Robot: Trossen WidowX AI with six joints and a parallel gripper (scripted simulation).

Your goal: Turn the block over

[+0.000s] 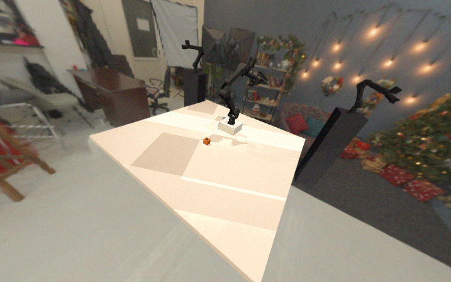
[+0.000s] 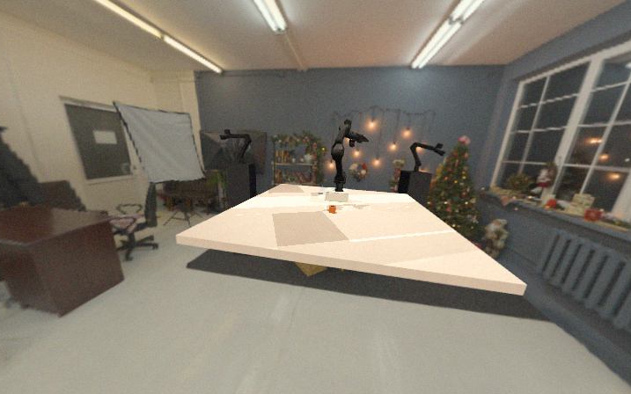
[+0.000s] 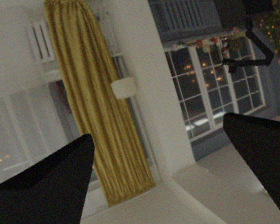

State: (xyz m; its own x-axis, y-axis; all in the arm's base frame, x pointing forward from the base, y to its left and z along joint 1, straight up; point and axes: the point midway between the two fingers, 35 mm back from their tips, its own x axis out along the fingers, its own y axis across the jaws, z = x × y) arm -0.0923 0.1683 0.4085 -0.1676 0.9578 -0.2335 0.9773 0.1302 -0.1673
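My gripper tip is 440 mm above the orange block, 420 mm short of it and 280 mm to the left of it.
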